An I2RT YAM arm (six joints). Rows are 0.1 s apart.
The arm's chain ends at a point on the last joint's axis. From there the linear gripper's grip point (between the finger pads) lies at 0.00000 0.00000 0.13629 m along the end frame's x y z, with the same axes.
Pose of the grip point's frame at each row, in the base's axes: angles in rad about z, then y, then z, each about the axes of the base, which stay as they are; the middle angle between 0 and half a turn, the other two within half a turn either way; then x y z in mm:
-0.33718 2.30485 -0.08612 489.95 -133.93 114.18
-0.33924 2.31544 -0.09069 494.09 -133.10 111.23
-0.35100 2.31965 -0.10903 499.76 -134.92 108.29
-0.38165 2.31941 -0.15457 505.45 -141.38 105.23
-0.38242 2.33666 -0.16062 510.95 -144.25 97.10
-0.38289 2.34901 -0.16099 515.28 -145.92 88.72
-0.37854 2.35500 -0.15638 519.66 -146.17 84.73
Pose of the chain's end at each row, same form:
-0.33718 2.30485 -0.08612 389.13 -125.23 205.48
-0.33924 2.31544 -0.09069 394.28 -124.02 203.60
-0.35100 2.31965 -0.10903 400.52 -124.06 201.08
-0.38165 2.31941 -0.15457 406.79 -126.01 197.99
-0.38242 2.33666 -0.16062 413.98 -128.54 191.57
-0.38289 2.34901 -0.16099 419.47 -130.36 184.40
-0.37854 2.35500 -0.15638 424.35 -131.14 180.99

